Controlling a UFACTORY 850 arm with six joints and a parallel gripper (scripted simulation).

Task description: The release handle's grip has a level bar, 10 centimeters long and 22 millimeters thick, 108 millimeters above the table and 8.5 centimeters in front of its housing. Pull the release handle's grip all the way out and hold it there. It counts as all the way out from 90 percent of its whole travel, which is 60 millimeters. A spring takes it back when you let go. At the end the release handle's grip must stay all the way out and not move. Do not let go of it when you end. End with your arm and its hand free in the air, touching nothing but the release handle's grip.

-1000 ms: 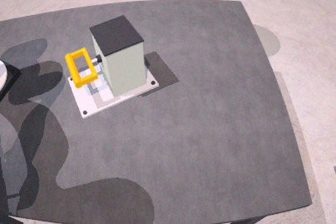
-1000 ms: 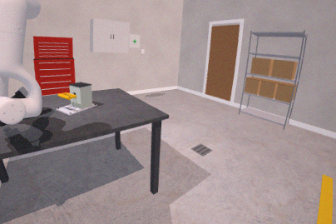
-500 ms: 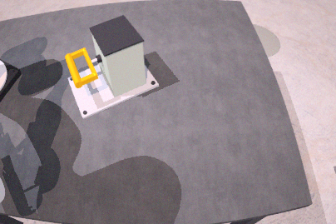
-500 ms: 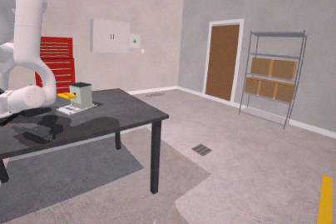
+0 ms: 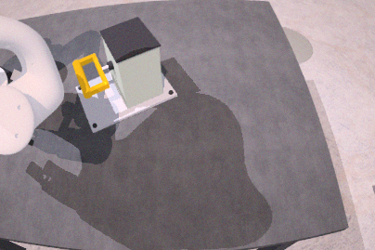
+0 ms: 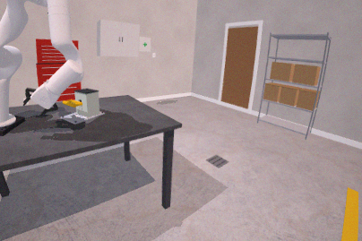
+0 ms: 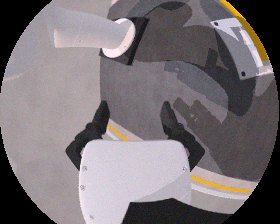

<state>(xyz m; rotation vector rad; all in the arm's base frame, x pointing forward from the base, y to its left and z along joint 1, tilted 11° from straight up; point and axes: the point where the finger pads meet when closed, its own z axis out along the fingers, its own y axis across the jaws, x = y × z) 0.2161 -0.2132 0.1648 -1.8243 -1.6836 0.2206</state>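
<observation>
Right now the baseplate is 250 mm ahead of my hand, 240 mm to the left of it and 150 mm below it.
</observation>
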